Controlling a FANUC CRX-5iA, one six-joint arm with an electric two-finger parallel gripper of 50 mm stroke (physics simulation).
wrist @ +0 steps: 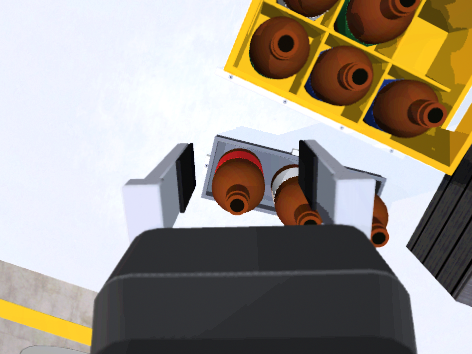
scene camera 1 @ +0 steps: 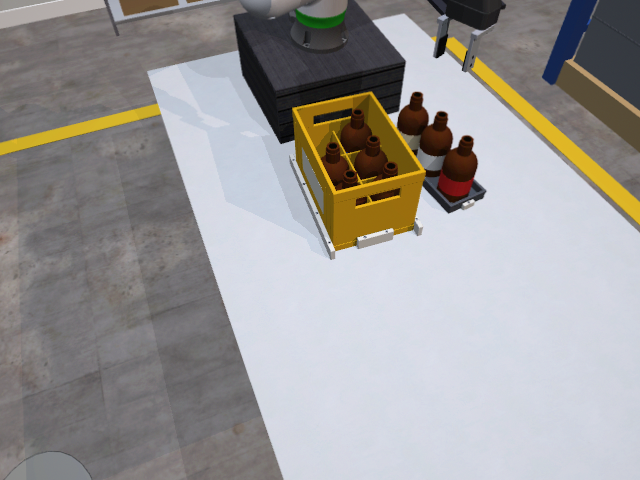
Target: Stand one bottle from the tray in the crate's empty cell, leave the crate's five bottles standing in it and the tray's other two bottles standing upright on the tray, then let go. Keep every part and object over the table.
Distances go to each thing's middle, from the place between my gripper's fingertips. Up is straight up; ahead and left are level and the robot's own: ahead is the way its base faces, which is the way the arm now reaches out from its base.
My hand is 290 mm above the red-labelled bottle (scene camera 1: 459,167), 100 mm to the right of it and 40 mm past it. From my hand the other things lie so: crate rail (scene camera 1: 312,207) (360 mm below, 230 mm to the right, 90 mm behind); then cream-labelled bottle (scene camera 1: 413,118) (290 mm below, 210 mm behind, 60 mm to the left).
